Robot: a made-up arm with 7 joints. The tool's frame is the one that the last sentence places.
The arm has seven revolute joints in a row. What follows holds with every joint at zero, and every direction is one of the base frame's. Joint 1 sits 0.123 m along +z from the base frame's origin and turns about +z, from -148.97 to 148.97 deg. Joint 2 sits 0.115 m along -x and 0.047 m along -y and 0.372 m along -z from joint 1 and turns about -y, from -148.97 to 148.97 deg. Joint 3 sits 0.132 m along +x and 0.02 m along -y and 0.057 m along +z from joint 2 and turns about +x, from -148.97 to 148.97 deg. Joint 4 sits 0.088 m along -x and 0.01 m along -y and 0.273 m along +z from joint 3 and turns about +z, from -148.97 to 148.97 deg. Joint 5 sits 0.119 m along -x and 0.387 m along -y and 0.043 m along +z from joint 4 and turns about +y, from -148.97 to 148.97 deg. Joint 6 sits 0.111 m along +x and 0.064 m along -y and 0.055 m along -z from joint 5 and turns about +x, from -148.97 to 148.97 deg. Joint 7 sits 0.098 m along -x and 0.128 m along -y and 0.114 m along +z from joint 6 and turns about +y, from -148.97 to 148.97 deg. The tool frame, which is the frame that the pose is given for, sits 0.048 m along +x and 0.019 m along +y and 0.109 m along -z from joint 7; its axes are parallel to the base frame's.
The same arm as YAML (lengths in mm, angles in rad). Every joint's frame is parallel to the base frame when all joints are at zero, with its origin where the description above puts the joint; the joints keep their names.
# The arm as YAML. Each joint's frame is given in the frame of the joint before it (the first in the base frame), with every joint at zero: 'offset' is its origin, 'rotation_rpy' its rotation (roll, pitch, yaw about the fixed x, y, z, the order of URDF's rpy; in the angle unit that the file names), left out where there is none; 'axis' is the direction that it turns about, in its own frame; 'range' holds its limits. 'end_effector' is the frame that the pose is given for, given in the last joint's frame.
length_unit: mm
angle_unit: rad
chain:
  - id: joint 1
    offset: [0.0, 0.0, 123.0]
    axis: [0.0, 0.0, 1.0]
    range: [-2.6, 2.6]
  - id: joint 2
    offset: [-115.0, -47.0, -372.0]
    axis: [0.0, -1.0, 0.0]
    range: [-2.6, 2.6]
  - id: joint 3
    offset: [132.0, -20.0, 57.0]
    axis: [1.0, 0.0, 0.0]
    range: [-2.6, 2.6]
  - id: joint 4
    offset: [-88.0, -10.0, 273.0]
    axis: [0.0, 0.0, 1.0]
    range: [-2.6, 2.6]
  - id: joint 5
    offset: [-119.0, -387.0, 43.0]
    axis: [0.0, 1.0, 0.0]
    range: [-2.6, 2.6]
  - id: joint 6
    offset: [111.0, -64.0, -55.0]
    axis: [1.0, 0.0, 0.0]
    range: [-2.6, 2.6]
  - id: joint 7
    offset: [-98.0, -128.0, 114.0]
    axis: [0.0, 1.0, 0.0]
    range: [-2.6, 2.6]
end_effector:
  offset: [48.0, 19.0, -109.0]

